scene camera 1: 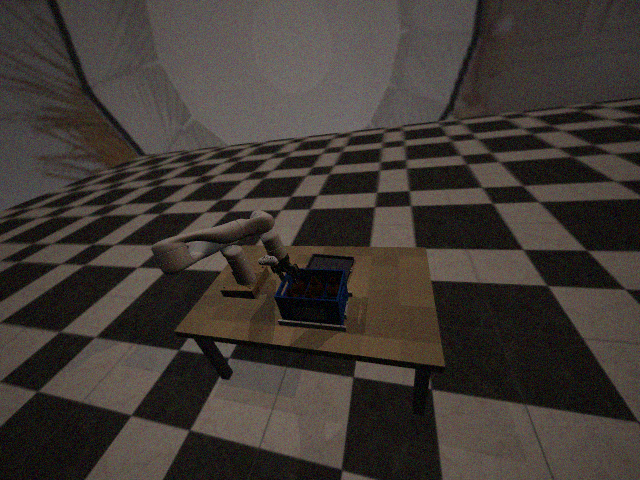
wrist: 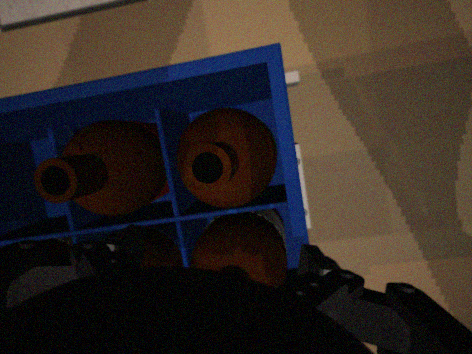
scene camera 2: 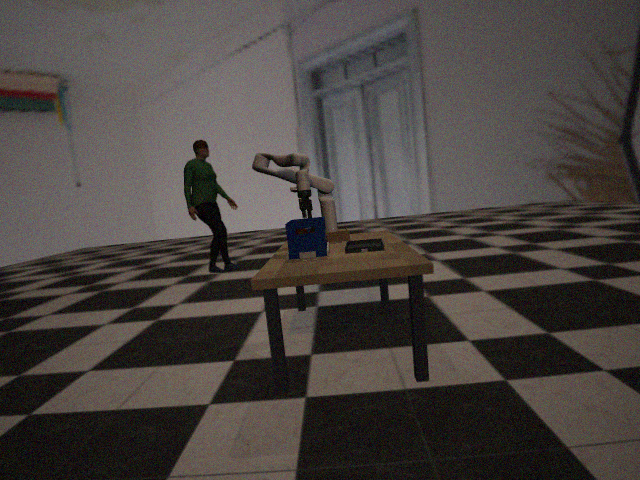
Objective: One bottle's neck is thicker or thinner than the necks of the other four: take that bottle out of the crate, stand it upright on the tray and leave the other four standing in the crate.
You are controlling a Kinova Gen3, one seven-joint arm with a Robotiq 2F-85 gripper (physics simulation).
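Places are measured from the arm's base along level axes (x right, y ahead, z up), in metres.
Pixels of known places: gripper, between the fingertips: (scene camera 1: 290, 280) (wrist: 221, 253) (scene camera 2: 307, 218); arm's base, origin of its link: (scene camera 1: 247, 279) (scene camera 2: 330, 231).
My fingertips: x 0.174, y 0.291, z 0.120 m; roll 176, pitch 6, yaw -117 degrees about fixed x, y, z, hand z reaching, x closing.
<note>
For each thing: its top centre in the pictures, then the offset to it from my fingertips. "spot": a spot on its surface instead. Level surfaces: height alone.
- blue crate, centre of its top: (wrist: 54, 268) (scene camera 1: 310, 282) (scene camera 2: 306, 220) dx +0.020, dy +0.092, dz -0.004 m
- wooden table, height of its surface: dz -0.179 m
- dark tray, a spot on its surface: (scene camera 2: 364, 246) spot: dx -0.273, dy +0.115, dz -0.176 m
A blue crate (scene camera 1: 310, 307) (scene camera 2: 306, 238) (wrist: 284, 123) with divided cells stands on the wooden table (scene camera 1: 390, 310) (scene camera 2: 347, 269). Brown bottles stand in it. The wrist view shows one bottle (wrist: 227, 158) at the crate's right with its open neck showing, one bottle (wrist: 115, 168) to its left, and one bottle (wrist: 241, 242) right below my gripper, its neck hidden by the gripper body. My gripper (scene camera 1: 289, 269) (scene camera 2: 305, 210) (wrist: 221, 253) is open and sits low over the crate's back left corner, fingers on either side of that bottle. The dark tray (scene camera 1: 330, 261) (scene camera 2: 364, 246) lies empty beside the crate.
The arm's base block (scene camera 1: 242, 288) sits on the table left of the crate. A person in a green top (scene camera 2: 205, 190) stands on the checkered floor beyond the table. A tall door (scene camera 2: 370, 133) is in the far wall.
</note>
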